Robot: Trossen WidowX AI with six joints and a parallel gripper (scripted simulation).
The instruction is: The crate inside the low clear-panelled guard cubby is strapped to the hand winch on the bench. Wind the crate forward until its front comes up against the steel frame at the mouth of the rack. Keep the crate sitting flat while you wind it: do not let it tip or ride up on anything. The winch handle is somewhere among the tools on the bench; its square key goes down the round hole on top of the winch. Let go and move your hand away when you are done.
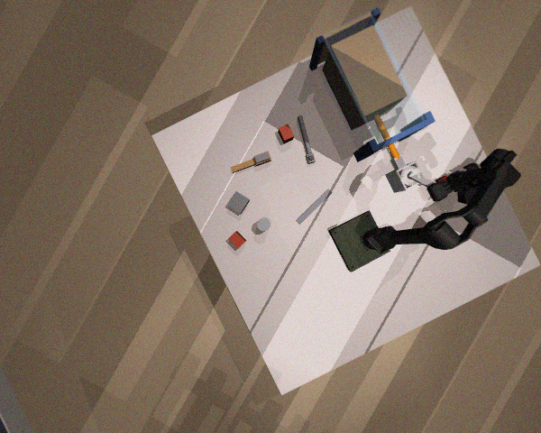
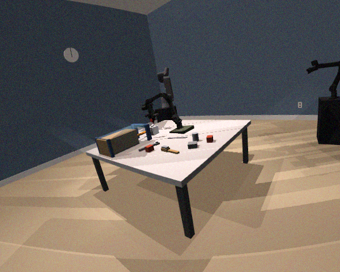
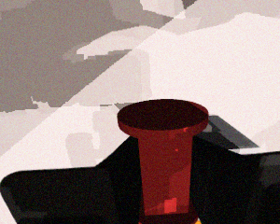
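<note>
The winch handle lies 3 cm ahead of my gripper tip, 2 cm to the left of it and 1 cm below it. The rest, counted from my gripper tip: blue frame (24 cm ahead, 5 cm to the left, 1 cm below); red knob (2 cm above); grey winch (8 cm below, 7 cm ahead, 5 cm to the left).
</note>
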